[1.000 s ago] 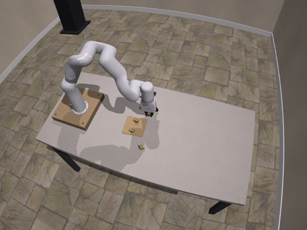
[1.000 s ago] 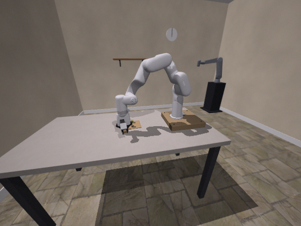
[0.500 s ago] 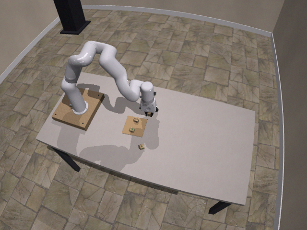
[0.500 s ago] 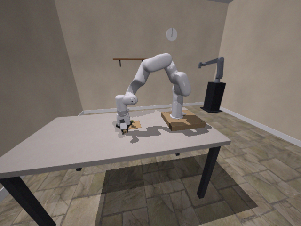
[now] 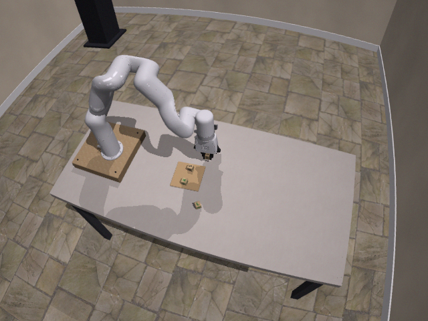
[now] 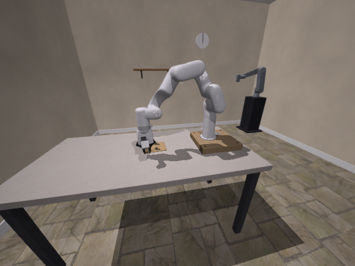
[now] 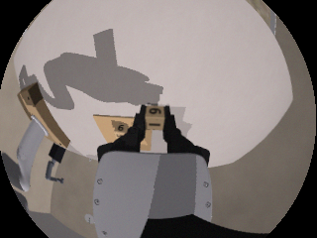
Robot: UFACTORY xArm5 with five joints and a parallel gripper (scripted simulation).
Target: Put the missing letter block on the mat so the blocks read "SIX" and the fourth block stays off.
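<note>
Right now my hand is 110 mm to the left of the tan mat, 60 mm past it and 50 mm above it.
</note>
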